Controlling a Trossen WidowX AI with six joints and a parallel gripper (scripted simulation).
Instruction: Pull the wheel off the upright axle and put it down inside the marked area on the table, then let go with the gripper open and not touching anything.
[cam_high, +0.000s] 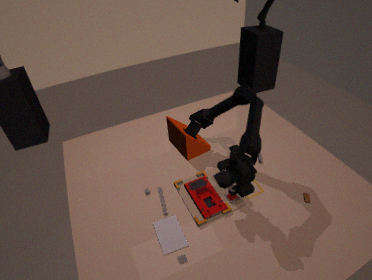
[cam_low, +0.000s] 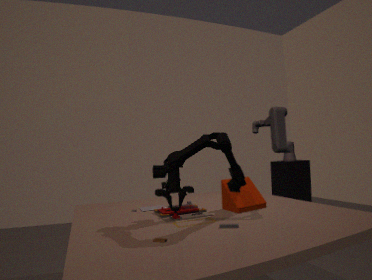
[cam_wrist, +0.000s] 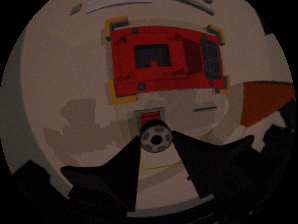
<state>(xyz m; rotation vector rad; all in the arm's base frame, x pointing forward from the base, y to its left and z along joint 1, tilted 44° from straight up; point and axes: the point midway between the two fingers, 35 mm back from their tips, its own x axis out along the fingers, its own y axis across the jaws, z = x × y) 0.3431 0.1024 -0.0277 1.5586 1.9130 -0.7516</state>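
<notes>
My gripper tip is now right at the wheel. From my gripper tip the other things lie so: sheet (31 cm to the right, 6 cm ahead, 5 cm below); then block (30 cm to the left, 14 cm ahead, 5 cm below).
</notes>
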